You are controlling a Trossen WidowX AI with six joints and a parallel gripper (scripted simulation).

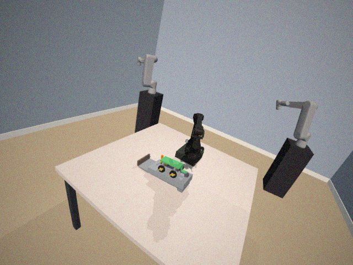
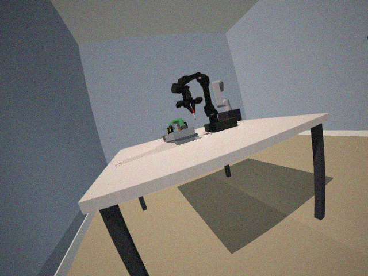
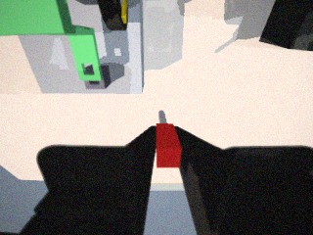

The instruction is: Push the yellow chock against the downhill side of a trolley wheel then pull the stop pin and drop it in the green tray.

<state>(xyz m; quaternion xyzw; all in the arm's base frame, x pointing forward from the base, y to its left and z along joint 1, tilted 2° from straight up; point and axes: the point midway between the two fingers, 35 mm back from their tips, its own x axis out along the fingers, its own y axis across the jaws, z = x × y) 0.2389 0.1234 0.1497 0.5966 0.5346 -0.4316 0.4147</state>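
My gripper tip is 240 mm to the left of the yellow chock, 100 mm above it and 30 mm short of it. From my gripper tip the other things lie so: red-headed stop pin right at my gripper tip; then brown end wall 410 mm to the right, 150 mm below, 60 mm ahead; then green trolley 150 mm to the right, 90 mm ahead, 70 mm below.
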